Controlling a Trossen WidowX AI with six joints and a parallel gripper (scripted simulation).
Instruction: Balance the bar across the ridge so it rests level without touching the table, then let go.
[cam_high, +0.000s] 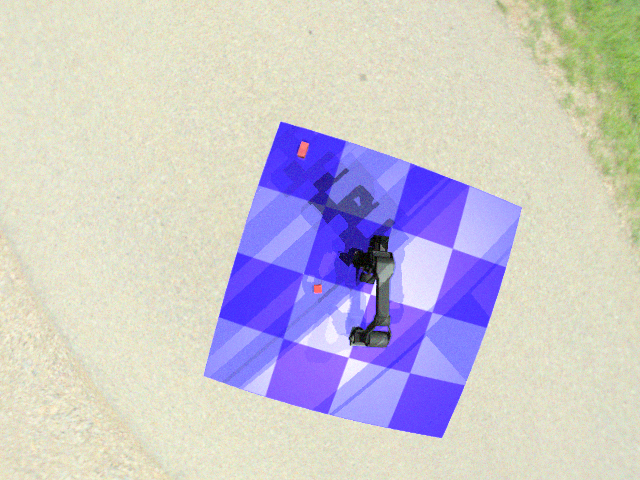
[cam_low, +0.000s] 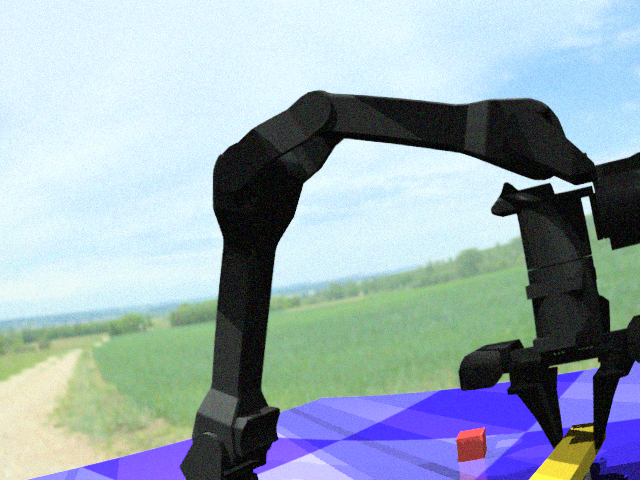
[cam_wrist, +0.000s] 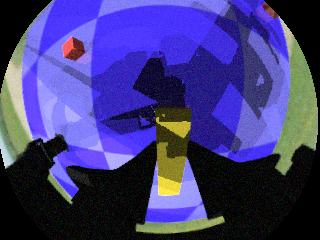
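Now: gripper tip 30 mm to the left of the yellow bar. Also, from my gripper tip: small red cube 200 mm behind, 170 mm to the left, 50 mm below.
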